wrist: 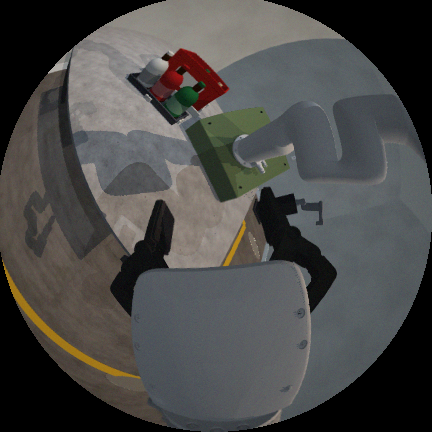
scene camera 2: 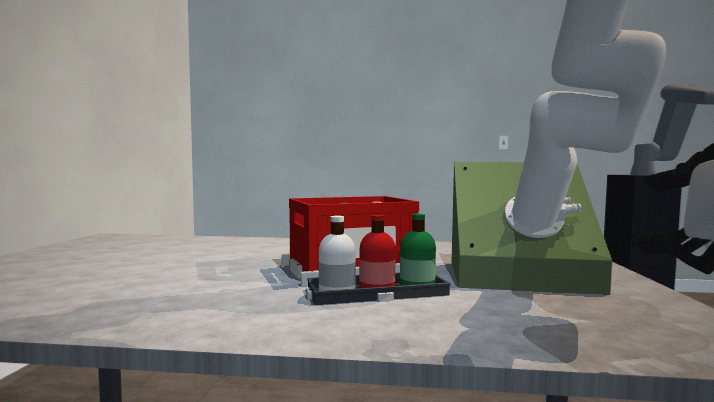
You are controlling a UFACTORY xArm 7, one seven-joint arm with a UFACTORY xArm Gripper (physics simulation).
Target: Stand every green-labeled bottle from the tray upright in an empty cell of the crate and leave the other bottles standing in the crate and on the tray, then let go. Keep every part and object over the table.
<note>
The pictures show: the gripper, a red bottle, a white bottle and a green bottle.
The gripper also shows in the wrist view.
</note>
